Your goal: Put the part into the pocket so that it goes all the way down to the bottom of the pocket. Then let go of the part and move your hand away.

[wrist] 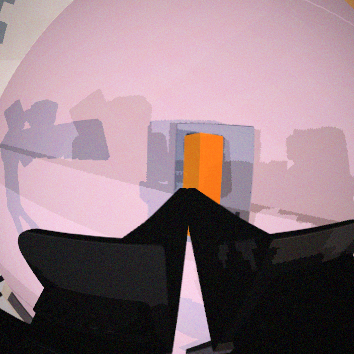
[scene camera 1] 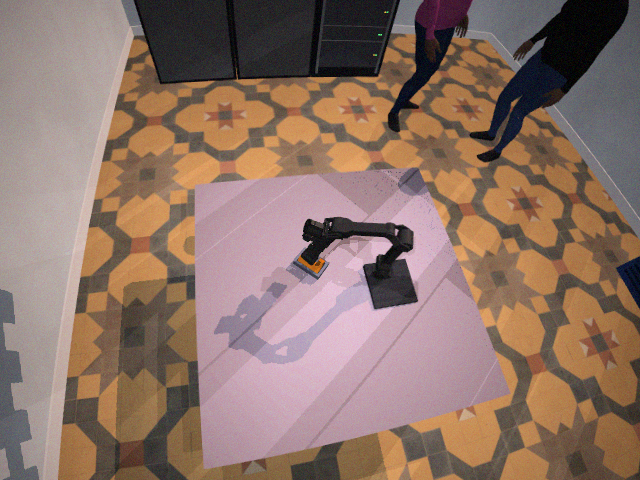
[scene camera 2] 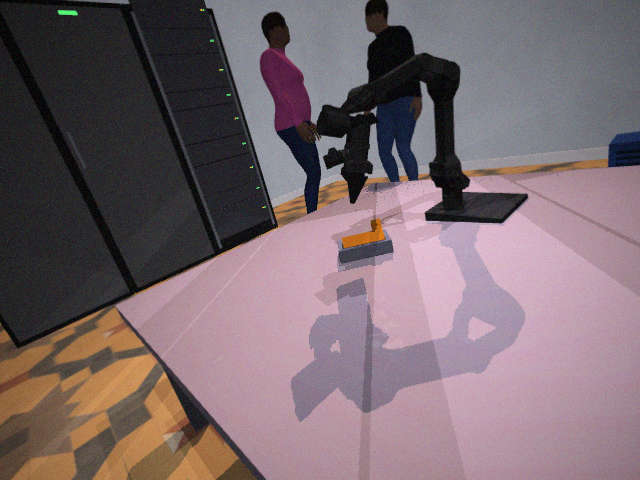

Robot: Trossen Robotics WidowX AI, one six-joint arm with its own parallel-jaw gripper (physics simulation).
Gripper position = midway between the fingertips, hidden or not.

My gripper (scene camera 2: 352, 203) is shut, holding nothing. Also in view: an orange L-shaped part (wrist: 202, 161). Also in view: a grey pocket block (wrist: 237, 140).
My gripper also shows in the wrist view (wrist: 186, 195).
